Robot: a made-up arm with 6 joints.
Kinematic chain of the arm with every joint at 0, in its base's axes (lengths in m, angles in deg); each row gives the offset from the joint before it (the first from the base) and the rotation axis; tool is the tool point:
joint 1: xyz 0 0 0.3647 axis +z
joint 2: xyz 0 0 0 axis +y
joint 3: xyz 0 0 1.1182 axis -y
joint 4: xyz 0 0 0 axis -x
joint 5: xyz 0.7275 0 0 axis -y
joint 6: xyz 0 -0.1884 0 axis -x
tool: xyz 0 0 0
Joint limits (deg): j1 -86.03..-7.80 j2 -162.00..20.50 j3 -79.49..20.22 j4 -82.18..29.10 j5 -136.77..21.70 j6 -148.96..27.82
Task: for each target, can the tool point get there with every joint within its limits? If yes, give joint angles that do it. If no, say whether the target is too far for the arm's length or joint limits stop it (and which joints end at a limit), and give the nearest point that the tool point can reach.
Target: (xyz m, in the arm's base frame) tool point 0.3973 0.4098 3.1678
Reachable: no: too far | nearest point -0.1791 0.2030 1.9447 | short by 1.368 m
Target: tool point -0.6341 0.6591 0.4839
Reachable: yes | joints -56.49 -123.25 -28.88 -28.95 -70.24 -61.19
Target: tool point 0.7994 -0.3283 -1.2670
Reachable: no: joint limits stop it (at a limit: joint 1, joint 2, joint 3, joint 4) | nearest point -0.0301 0.0637 -0.0018 | short by 1.563 m
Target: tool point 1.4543 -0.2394 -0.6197
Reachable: no: joint limits stop it (at a limit: joint 1, joint 2, joint 4) | nearest point 0.7342 -0.1264 0.7491 | short by 1.551 m
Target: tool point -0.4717 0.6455 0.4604
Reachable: yes | joints -66.90 -123.52 -49.87 16.52 -26.38 -88.90
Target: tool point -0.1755 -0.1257 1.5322
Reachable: yes | joints -20.11 -42.99 -9.62 -18.76 -101.00 -39.94
